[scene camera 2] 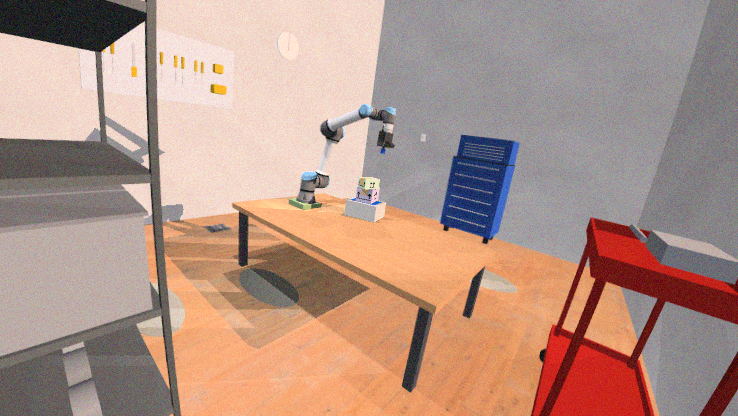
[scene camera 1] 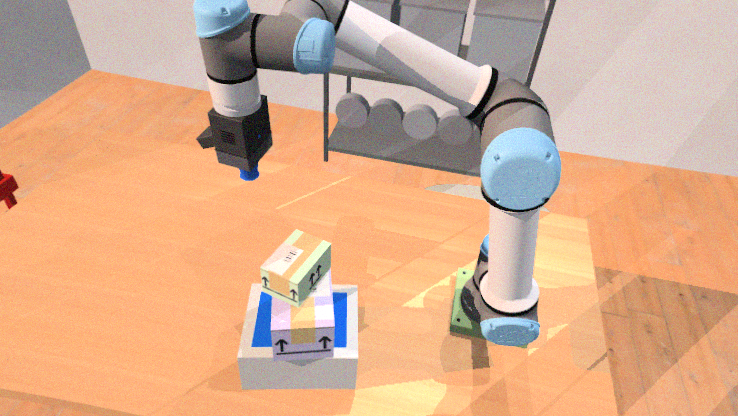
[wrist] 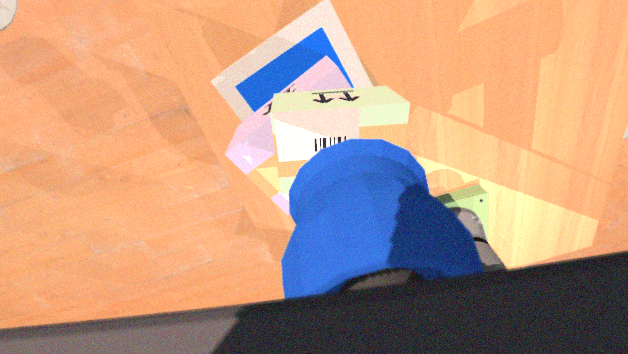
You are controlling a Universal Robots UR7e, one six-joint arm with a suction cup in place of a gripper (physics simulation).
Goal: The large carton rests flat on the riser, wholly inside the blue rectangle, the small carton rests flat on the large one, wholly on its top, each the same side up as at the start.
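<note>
The large lilac carton sits upright on the pale riser. Its front end reaches past the blue rectangle and over the riser's front rim. The small green carton rests on the large one, arrows up, turned at an angle to it and sticking out past its left edge in scene camera 1. My suction gripper is open and empty, high above the table and apart from both cartons. It hides part of the small carton in the wrist view.
The riser stands on the wooden table. My arm's green base plate is to the riser's right in scene camera 1. A grey shelf unit, a blue cabinet and a red cart stand around the table.
</note>
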